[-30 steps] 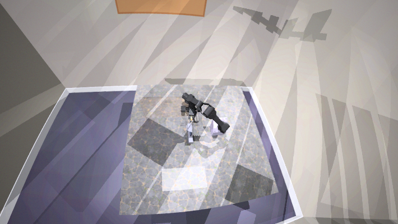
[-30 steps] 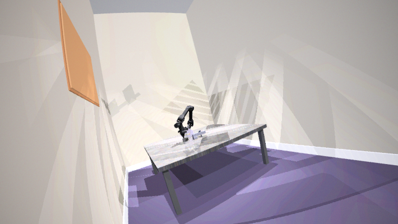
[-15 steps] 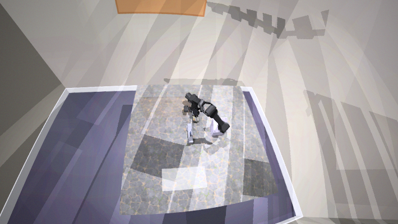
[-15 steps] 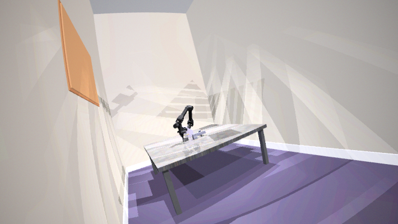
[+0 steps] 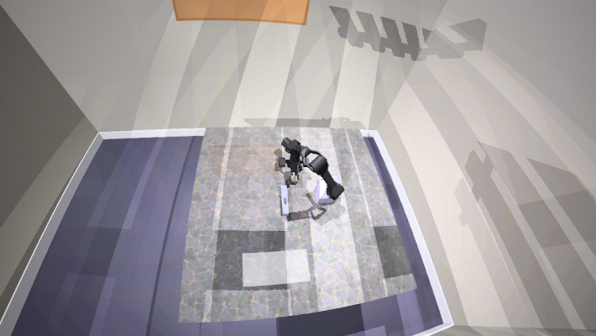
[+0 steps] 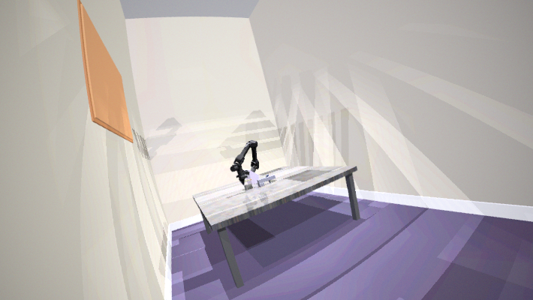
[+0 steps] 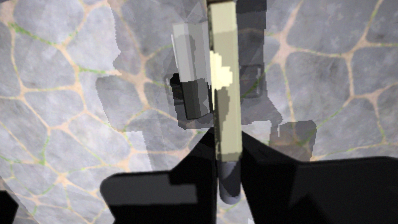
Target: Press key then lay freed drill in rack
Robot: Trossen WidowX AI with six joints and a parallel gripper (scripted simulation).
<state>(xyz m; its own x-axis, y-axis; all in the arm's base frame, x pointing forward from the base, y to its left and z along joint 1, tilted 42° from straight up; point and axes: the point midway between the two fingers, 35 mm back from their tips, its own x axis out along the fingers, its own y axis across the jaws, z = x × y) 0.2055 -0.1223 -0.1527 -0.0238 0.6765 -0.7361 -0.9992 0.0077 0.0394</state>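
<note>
The drill is 40 mm to the left of my gripper tip and 30 mm above it. From my gripper tip the other things lie so: grey key: 70 mm ahead, 230 mm to the left; then grey block: 10 mm behind, 40 mm to the left, 30 mm below.
</note>
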